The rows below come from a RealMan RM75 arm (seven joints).
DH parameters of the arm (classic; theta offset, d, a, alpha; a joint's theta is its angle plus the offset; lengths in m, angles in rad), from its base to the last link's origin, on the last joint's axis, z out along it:
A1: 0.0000 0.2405 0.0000 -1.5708
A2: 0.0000 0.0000 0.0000 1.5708
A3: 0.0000 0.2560 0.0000 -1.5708
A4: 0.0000 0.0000 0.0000 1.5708
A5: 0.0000 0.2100 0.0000 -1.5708
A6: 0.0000 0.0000 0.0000 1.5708
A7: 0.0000 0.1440 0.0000 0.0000
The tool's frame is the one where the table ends.
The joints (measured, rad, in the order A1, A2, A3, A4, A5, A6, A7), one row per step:
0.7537, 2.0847, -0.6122, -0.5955, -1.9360, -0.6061, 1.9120
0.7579, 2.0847, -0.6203, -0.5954, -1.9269, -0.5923, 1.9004
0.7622, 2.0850, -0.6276, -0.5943, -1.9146, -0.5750, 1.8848
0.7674, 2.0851, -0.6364, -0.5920, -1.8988, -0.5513, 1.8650
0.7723, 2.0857, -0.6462, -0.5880, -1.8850, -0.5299, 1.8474
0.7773, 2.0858, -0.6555, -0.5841, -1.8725, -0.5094, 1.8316
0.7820, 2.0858, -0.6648, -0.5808, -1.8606, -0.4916, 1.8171
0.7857, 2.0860, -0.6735, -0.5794, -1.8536, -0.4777, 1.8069
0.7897, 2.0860, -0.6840, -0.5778, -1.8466, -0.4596, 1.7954
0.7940, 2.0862, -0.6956, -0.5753, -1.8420, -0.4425, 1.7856
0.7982, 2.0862, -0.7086, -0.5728, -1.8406, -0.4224, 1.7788
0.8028, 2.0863, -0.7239, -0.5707, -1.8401, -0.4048, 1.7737
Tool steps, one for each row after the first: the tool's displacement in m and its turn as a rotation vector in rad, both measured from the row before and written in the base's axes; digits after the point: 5 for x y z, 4 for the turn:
-0.00195, 0.00200, 0.00061, 0.0077, -0.0122, 0.0045
-0.00162, 0.00206, 0.00076, 0.0107, -0.0131, 0.0030
-0.00152, 0.00249, 0.00107, 0.0144, -0.0166, 0.0013
-0.00143, 0.00198, -0.00013, 0.0096, -0.0152, 0.0008
-0.00137, 0.00196, 0.00007, 0.0091, -0.0145, 0.0002
-0.00154, 0.00181, 0.00000, 0.0075, -0.0133, 0.0012
-0.00148, 0.00145, -0.00007, 0.0048, -0.0125, 0.0018
-0.00134, 0.00164, 0.00013, 0.0063, -0.0164, 0.0005
-0.00150, 0.00150, -0.00056, 0.0033, -0.0169, 0.0009
-0.00116, 0.00150, -0.00046, 0.0037, -0.0191, -0.0013
-0.00195, 0.00154, -0.00096, 0.0008, -0.0191, 0.0016

